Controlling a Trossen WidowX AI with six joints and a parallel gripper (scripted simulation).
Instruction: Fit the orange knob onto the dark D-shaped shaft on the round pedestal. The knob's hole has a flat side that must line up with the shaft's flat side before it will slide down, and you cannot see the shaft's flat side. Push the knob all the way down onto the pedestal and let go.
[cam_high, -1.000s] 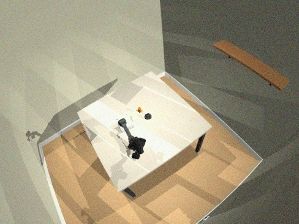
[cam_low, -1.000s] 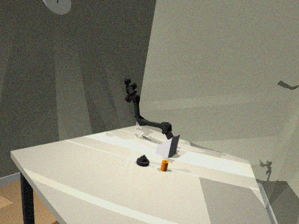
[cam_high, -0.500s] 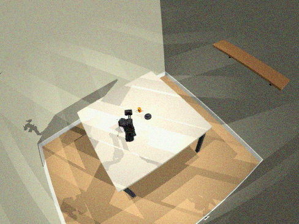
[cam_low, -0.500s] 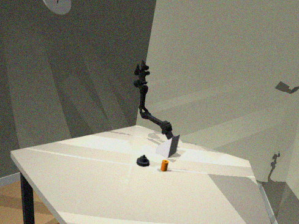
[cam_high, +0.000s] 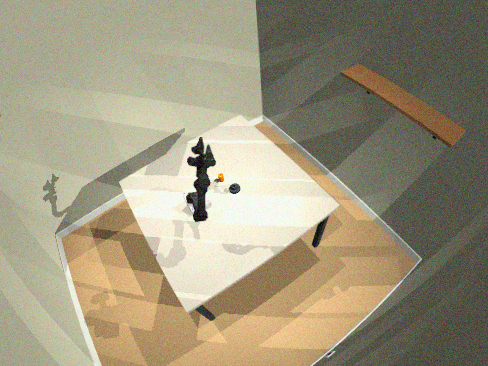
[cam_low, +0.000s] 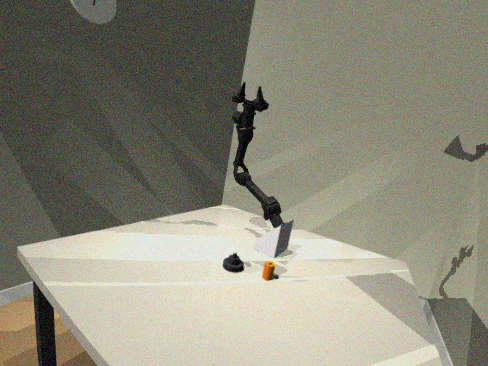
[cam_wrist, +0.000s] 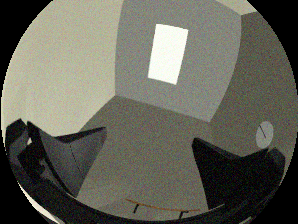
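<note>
Now: the orange knob 750 mm below my gripper tip, 310 mm to the left of it and 150 mm ahead of it. Also, from my gripper tip: dark round pedestal: 750 mm below, 190 mm ahead, 180 mm to the left.
</note>
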